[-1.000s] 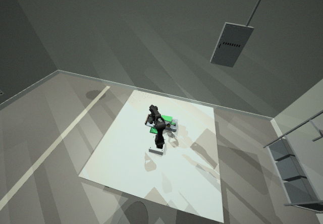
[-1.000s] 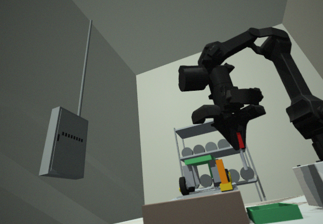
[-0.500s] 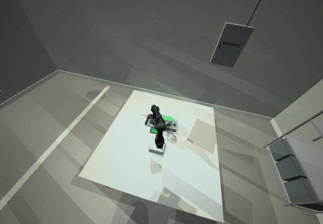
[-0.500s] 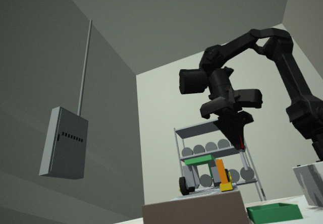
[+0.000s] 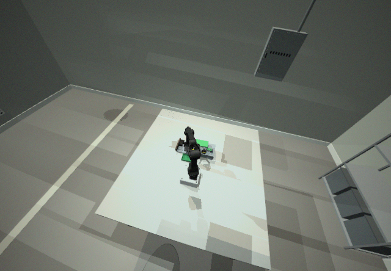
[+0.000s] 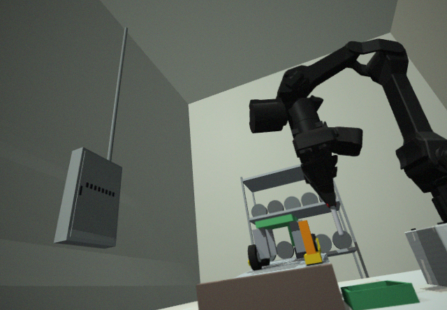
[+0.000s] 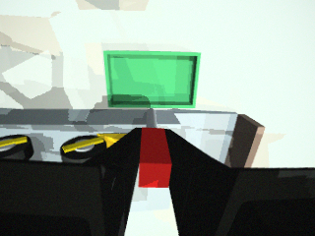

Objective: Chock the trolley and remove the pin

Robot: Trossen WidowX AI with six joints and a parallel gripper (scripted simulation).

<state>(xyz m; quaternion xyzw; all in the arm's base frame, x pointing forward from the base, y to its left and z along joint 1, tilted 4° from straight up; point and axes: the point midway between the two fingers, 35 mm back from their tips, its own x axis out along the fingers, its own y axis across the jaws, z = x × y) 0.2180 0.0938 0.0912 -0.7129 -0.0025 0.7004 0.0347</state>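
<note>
The green tray is 140 mm below my gripper tip and 10 mm behind it. The rest, counted from my gripper tip: yellow chock 60 mm below, 50 mm ahead, 20 mm to the right; red-headed stop pin right at my gripper tip; green-topped trolley 110 mm to the right, 100 mm ahead, 30 mm below.
</note>
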